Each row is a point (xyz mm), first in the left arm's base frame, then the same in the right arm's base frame.
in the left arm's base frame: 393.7 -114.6 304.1
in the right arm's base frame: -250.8 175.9 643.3
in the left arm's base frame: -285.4 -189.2 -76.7
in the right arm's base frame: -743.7 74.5 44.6
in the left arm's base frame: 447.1 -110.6 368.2
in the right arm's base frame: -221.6 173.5 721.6
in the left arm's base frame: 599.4 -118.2 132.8
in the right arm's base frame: -10.1 253.8 555.9
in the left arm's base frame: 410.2 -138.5 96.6
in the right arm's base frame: -168.1 208.4 453.6
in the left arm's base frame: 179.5 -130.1 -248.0
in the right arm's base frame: -280.7 260.1 57.7
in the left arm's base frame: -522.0 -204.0 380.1
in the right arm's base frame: -1092.4 -98.5 381.3
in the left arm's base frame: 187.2 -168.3 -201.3
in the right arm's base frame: -277.6 213.6 96.7
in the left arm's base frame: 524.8 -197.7 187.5
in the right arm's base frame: -74.3 150.7 566.5
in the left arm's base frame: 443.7 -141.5 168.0
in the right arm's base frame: -157.6 193.9 530.4
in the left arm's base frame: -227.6 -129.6 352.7
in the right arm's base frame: -832.7 33.9 470.8
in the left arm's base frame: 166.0 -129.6 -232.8
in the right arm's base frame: -297.8 254.3 67.1
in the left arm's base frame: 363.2 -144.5 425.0
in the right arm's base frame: -306.8 111.4 739.0
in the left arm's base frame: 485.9 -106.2 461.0
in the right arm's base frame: -214.5 161.6 821.3
